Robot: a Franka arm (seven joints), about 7 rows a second.
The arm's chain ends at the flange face. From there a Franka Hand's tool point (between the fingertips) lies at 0.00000 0.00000 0.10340 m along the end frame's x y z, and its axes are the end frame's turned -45 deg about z.
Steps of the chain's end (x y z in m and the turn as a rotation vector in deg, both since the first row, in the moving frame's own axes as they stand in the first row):
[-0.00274 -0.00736 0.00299 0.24 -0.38 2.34]
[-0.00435 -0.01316 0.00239 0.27 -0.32 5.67]
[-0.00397 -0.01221 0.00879 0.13 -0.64 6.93]
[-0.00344 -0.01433 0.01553 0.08 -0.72 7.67]
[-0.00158 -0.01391 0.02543 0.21 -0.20 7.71]
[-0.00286 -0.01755 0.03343 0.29 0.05 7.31]
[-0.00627 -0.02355 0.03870 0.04 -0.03 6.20]
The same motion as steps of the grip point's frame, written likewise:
[0.00310 -0.00794 0.00299 0.44 -0.10 2.34]
[0.00620 -0.01314 0.00239 0.42 -0.04 5.67]
[0.00524 -0.01246 0.00878 0.54 -0.36 6.93]
[0.00695 -0.01364 0.01552 0.57 -0.45 7.67]
[0.00877 -0.01147 0.02543 0.29 0.01 7.71]
[0.01084 -0.01471 0.03343 0.17 0.24 7.31]
[0.01224 -0.02117 0.03870 0.05 0.01 6.20]

